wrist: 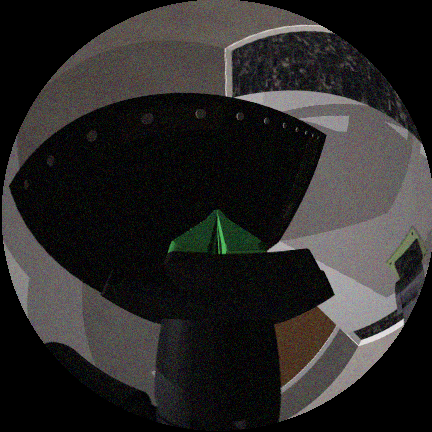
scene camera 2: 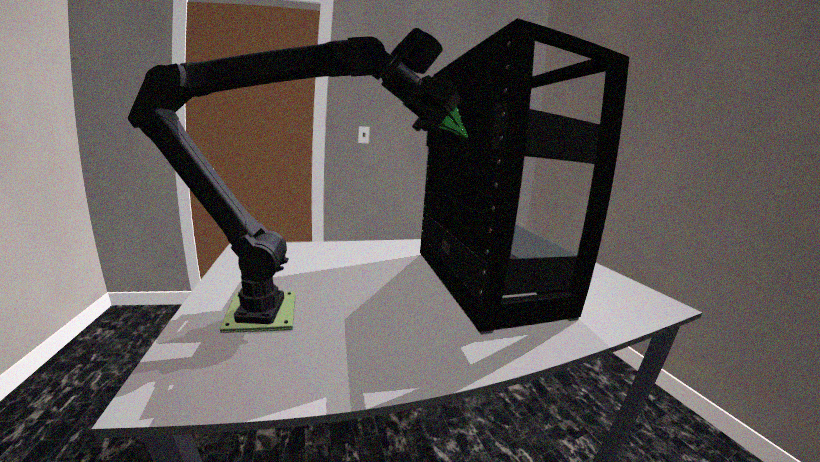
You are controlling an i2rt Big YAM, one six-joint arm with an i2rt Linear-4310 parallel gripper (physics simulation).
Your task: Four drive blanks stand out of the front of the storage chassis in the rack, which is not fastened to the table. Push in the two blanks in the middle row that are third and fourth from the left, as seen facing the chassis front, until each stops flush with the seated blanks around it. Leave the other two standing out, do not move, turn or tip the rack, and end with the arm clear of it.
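Seen in the pictures: gripper, fingertip midpoint: (wrist: 217, 214) (scene camera 2: 466, 137); arm's base, origin of the base link: (scene camera 2: 261, 308).
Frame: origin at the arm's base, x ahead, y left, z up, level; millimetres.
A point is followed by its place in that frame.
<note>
The black rack (scene camera 2: 504, 189) {x 483, y -88, z 300 mm} (wrist: 150, 180) {x 429, y -38, z 445 mm} stands upright on the table. Its front faces the arm and is very dark in both views. The storage chassis and its drive blanks cannot be made out in that darkness, so which blanks stand out or sit flush cannot be told. My gripper (scene camera 2: 465, 135) {x 435, y 21, z 392 mm} (wrist: 217, 214) {x 435, y 21, z 392 mm} has green fingertips that are shut together with nothing between them. It points down and toward the upper part of the rack front, close to it. Whether the tips touch anything cannot be told.
The white table (scene camera 2: 298, 367) {x 118, y -177, z -12 mm} (wrist: 345, 175) {x 371, y -7, z -12 mm} carries the rack and the arm's green base plate (scene camera 2: 229, 325) {x -47, y -72, z -2 mm} (wrist: 394, 256) {x 59, y 46, z 1 mm}. A row of small light screws (scene camera 2: 495, 184) {x 472, y -70, z 306 mm} (wrist: 200, 114) {x 473, y -68, z 393 mm} runs along one front edge of the rack. The arm reaches high above the table. A brown door (scene camera 2: 252, 143) (wrist: 305, 340) stands behind.
</note>
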